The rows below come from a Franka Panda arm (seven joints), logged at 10 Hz.
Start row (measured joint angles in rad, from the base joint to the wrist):
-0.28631, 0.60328, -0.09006, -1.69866, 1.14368, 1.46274, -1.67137
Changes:
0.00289, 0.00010, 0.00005, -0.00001, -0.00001, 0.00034, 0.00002
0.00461, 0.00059, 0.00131, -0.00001, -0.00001, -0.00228, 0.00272
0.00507, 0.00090, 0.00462, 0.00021, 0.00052, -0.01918, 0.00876
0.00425, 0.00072, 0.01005, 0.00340, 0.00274, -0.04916, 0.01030
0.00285, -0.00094, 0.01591, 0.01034, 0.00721, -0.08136, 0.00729
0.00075, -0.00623, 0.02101, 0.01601, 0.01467, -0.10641, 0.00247
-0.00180, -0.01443, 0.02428, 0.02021, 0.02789, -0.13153, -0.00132
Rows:
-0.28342, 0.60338, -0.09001, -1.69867, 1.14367, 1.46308, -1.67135
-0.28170, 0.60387, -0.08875, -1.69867, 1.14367, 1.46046, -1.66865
-0.28124, 0.60418, -0.08544, -1.69845, 1.14420, 1.44356, -1.66261
-0.28206, 0.60400, -0.08001, -1.69526, 1.14642, 1.41358, -1.66107
-0.28346, 0.60234, -0.07415, -1.68832, 1.15089, 1.38138, -1.66408
-0.28556, 0.59705, -0.06905, -1.68265, 1.15835, 1.35633, -1.66890
-0.28811, 0.58885, -0.06578, -1.67845, 1.17157, 1.33121, -1.67269

